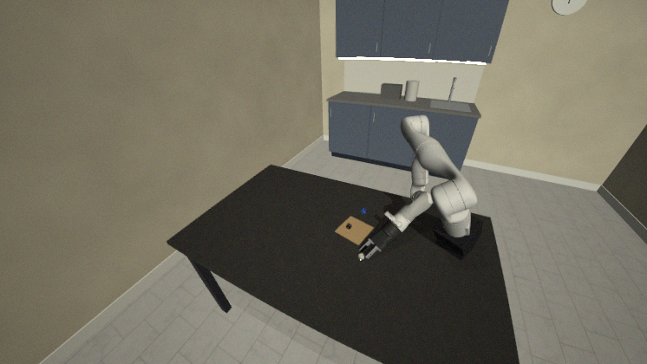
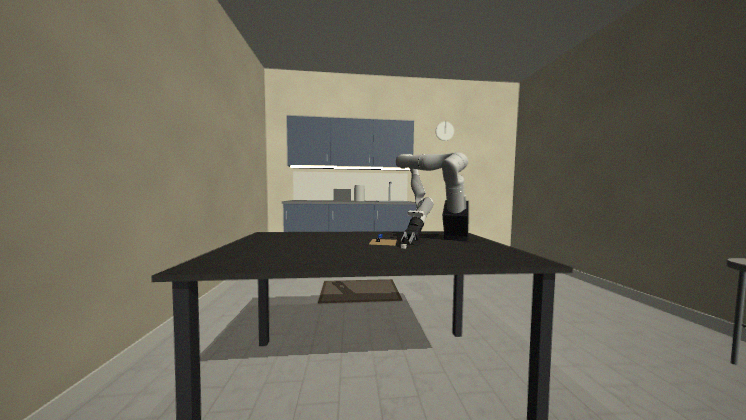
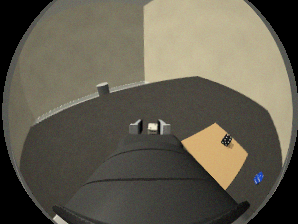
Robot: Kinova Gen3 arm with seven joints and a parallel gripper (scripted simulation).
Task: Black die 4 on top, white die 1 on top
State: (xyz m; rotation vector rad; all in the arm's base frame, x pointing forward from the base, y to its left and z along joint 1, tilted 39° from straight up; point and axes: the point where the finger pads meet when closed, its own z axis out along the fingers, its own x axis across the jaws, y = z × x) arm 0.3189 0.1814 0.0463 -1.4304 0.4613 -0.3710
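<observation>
My gripper is now 1 cm short of the white die, 1 cm to the right of it and 3 cm above it. From my hand the other things lie so: tan mat: 12 cm ahead, 12 cm to the right, 4 cm below; black die: 15 cm ahead, 11 cm to the right, 3 cm below; blue die: 14 cm ahead, 26 cm to the right, 3 cm below.
</observation>
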